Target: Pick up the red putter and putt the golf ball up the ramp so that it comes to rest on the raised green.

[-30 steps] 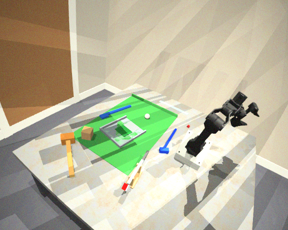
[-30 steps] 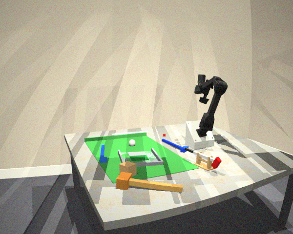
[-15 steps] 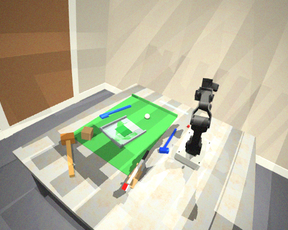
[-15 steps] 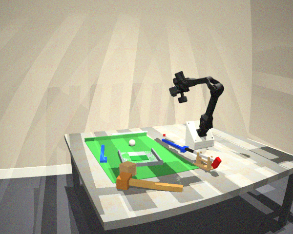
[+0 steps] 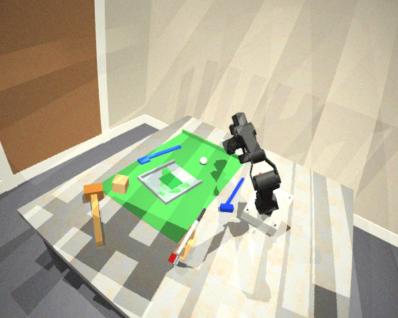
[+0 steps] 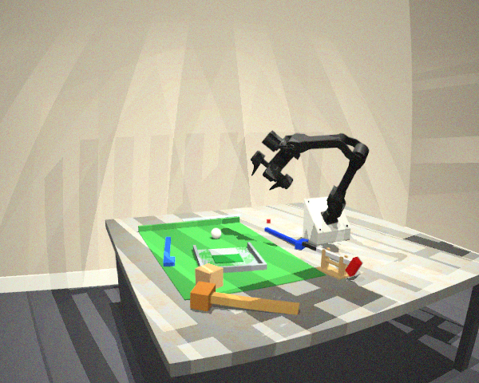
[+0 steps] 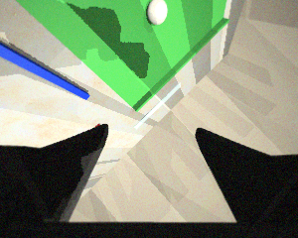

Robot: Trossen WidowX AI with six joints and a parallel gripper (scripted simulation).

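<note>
Now: the blue putter 70 mm behind my gripper tip, 80 mm to the left of it and 220 mm below it. The rest, counted from my gripper tip: tiny red cube (150 mm behind, 170 mm to the right, 220 mm below); red putter (20 mm behind, 460 mm to the left, 170 mm below); white golf ball (180 mm ahead, 50 mm to the right, 210 mm below).
</note>
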